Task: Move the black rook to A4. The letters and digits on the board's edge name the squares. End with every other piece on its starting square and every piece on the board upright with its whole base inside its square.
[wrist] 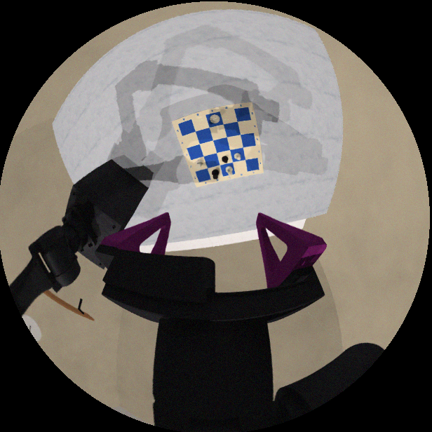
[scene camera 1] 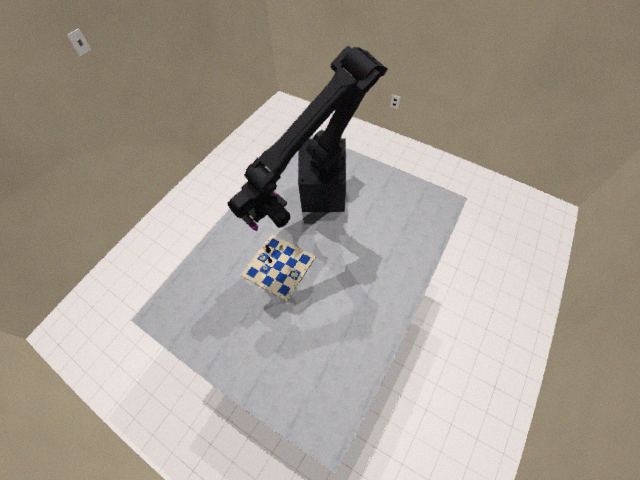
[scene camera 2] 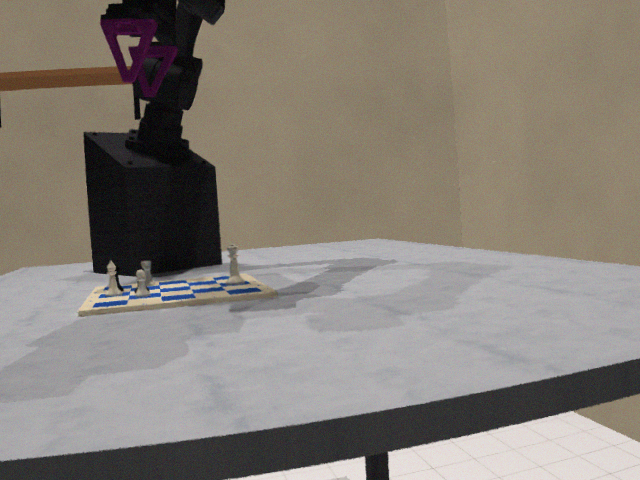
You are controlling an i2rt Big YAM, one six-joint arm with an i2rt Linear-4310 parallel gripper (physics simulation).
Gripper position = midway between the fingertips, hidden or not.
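A chessboard [scene camera 1: 277, 279] is here in the scene, and the wrist view shows me the chessboard [wrist: 236, 132] as well. I also see my gripper [scene camera 2: 139, 90], and in the wrist view there is again my gripper [wrist: 213, 217].
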